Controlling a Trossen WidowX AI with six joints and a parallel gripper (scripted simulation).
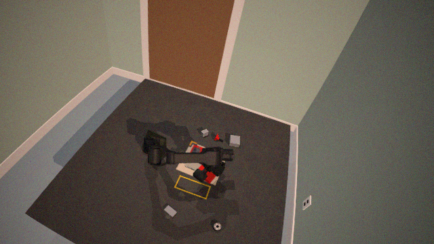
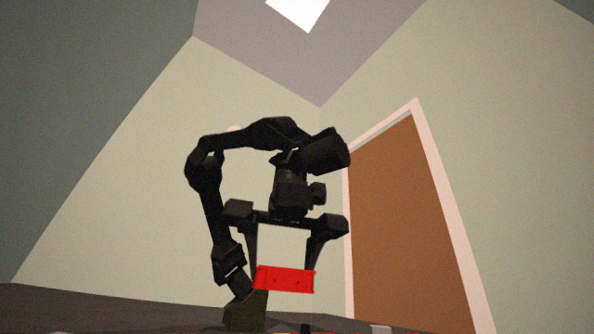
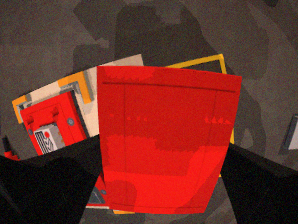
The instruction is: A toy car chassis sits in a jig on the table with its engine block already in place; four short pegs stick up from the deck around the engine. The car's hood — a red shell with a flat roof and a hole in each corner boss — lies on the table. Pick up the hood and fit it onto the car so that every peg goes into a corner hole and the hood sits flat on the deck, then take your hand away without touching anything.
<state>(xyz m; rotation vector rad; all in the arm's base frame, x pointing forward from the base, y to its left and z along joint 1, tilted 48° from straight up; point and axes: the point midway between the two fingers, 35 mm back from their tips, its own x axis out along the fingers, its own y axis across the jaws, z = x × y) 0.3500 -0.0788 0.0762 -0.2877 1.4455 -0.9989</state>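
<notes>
The cream jig plate is 4 cm behind my gripper tip, 14 cm to the left of it and 10 cm below it. Round my gripper tip: small wheel: 13 cm ahead, 24 cm to the right, 10 cm below; then red hood: 1 cm above.
</notes>
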